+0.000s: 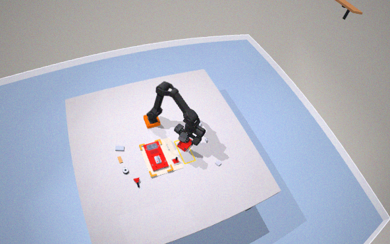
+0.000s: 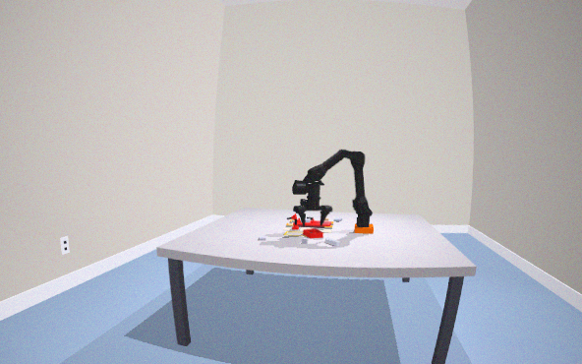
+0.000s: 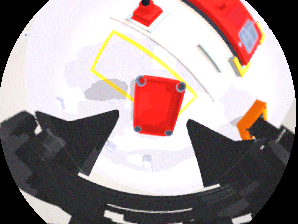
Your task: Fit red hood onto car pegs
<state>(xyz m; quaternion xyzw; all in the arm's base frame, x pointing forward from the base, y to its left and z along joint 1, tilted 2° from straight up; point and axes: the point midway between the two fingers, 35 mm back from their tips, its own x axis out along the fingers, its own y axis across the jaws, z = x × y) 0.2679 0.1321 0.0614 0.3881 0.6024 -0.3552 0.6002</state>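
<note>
My gripper tip is 40 mm above the red hood. Also, from my gripper tip: cream jig board 210 mm to the right, 40 mm below, 20 mm ahead; wheel 460 mm to the right, 40 mm below, 30 mm ahead; black stem 120 mm to the right, 90 mm ahead, 10 mm below.
</note>
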